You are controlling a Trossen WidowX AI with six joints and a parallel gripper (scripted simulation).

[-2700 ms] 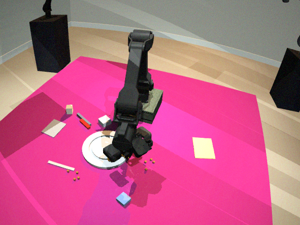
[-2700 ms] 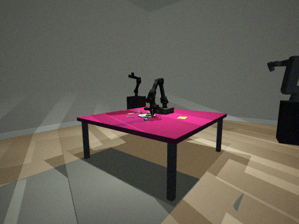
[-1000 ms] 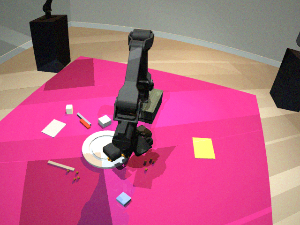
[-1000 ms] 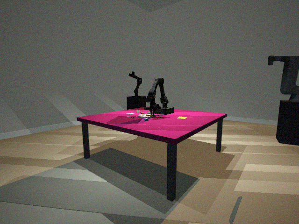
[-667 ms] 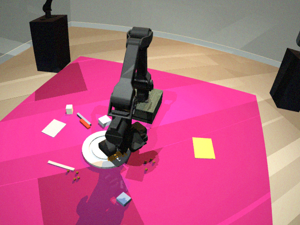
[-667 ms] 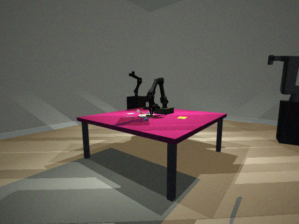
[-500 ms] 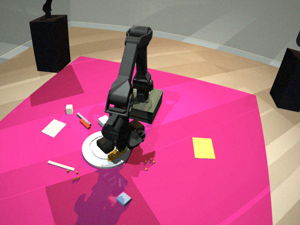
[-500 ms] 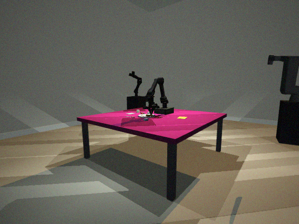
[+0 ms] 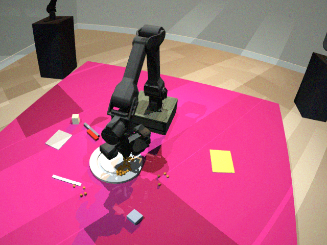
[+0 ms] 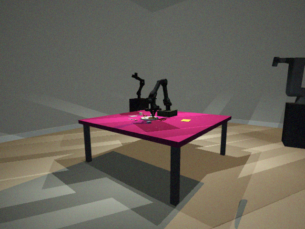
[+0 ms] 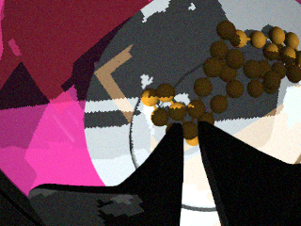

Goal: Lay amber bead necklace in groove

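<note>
Now: the round bead board 4 cm to the right of my gripper tip, 2 cm ahead of it and 1 cm below it. The rest, counted from my gripper tip: white block 14 cm behind, 9 cm to the right, 1 cm below; then red-handled tool 19 cm to the right, 12 cm behind, 2 cm below; then white strip 19 cm to the right, 15 cm ahead, 2 cm below.
</note>
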